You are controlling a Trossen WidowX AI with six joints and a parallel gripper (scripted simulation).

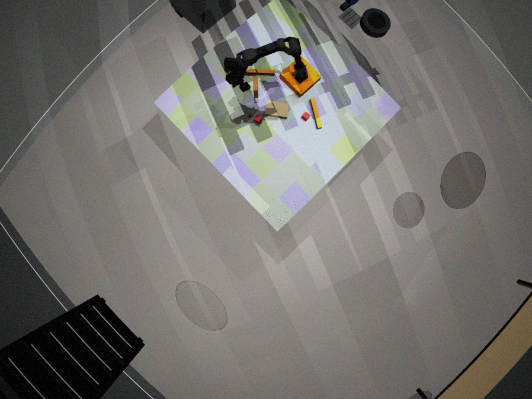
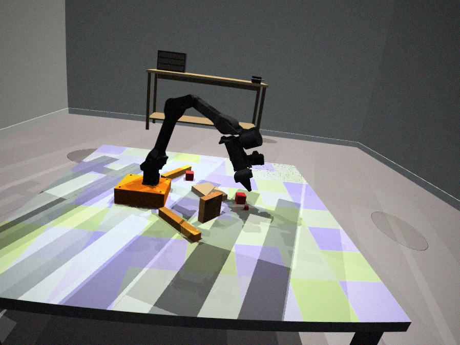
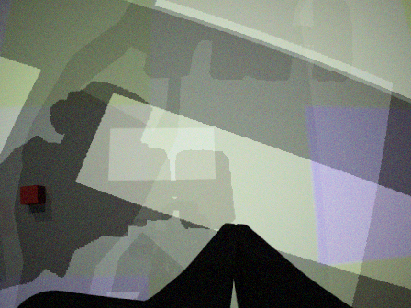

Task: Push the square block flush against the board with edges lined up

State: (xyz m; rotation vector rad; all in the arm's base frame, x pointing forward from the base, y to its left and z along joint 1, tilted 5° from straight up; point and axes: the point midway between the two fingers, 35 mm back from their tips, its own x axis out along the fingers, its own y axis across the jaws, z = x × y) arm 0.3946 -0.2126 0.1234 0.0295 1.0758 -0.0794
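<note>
The brown square block lies 140 mm behind my gripper tip, 50 mm to the left of it and 110 mm below it. Round my gripper tip: pale flat board: 150 mm behind, 260 mm to the left, 150 mm below; tiny red piece: 20 mm ahead, 160 mm to the left, 150 mm below.
</note>
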